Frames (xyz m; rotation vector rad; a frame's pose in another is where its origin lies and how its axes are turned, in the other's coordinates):
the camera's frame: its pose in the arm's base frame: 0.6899 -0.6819 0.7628 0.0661 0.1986 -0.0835
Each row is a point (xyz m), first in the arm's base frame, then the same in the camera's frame.
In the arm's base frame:
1: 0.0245 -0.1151 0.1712
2: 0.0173 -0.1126 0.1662
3: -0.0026 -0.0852 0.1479
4: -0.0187 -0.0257 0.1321
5: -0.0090 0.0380 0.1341
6: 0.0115 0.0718 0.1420
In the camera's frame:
1: -0.5751 0.4703 -0.7497
2: -0.5813 0.4718 -0.7562
3: -0.5992 0.4962 -0.7800
4: -0.6163 0.5531 -0.8030
5: -0.6121 0.6174 -0.8038
6: -0.5962 0.6533 -0.7946

